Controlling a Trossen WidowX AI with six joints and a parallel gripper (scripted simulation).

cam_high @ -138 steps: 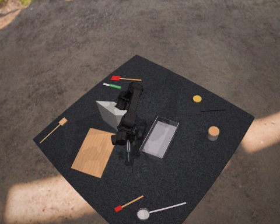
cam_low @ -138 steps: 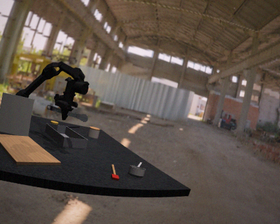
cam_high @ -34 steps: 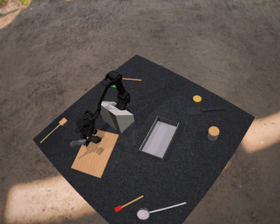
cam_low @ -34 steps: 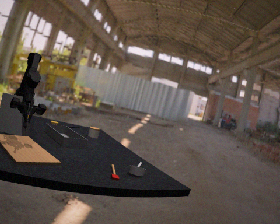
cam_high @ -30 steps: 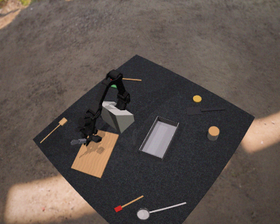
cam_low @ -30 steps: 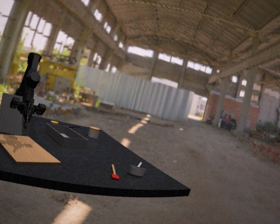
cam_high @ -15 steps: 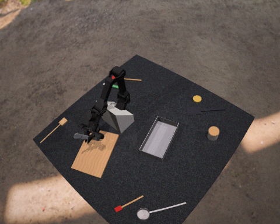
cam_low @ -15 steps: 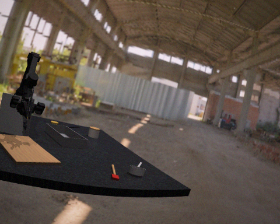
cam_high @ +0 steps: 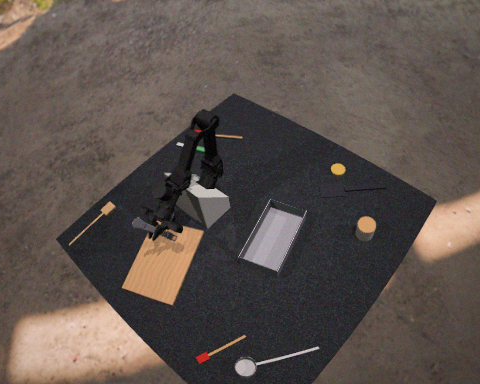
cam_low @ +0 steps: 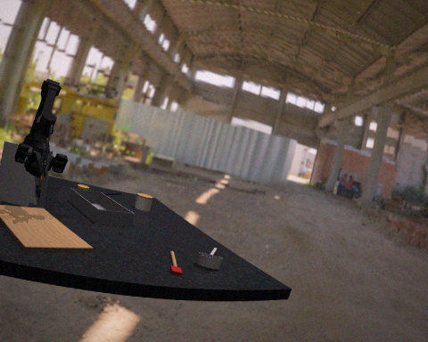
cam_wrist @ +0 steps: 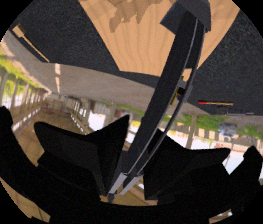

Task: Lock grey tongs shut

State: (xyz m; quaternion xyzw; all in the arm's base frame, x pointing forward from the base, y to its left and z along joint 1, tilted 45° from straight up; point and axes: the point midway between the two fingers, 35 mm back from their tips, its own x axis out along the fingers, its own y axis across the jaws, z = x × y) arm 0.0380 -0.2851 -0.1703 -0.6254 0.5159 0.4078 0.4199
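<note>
Now: the thin grey arm 40 mm above my gripper tip and 30 mm to the left of it. From my gripper tip the other things lie so: green-handled tool (550 mm to the left, 360 mm behind, 170 mm below); then grey roasting tin (350 mm to the left, 310 mm ahead, 150 mm below); then wooden board (170 mm below).
</note>
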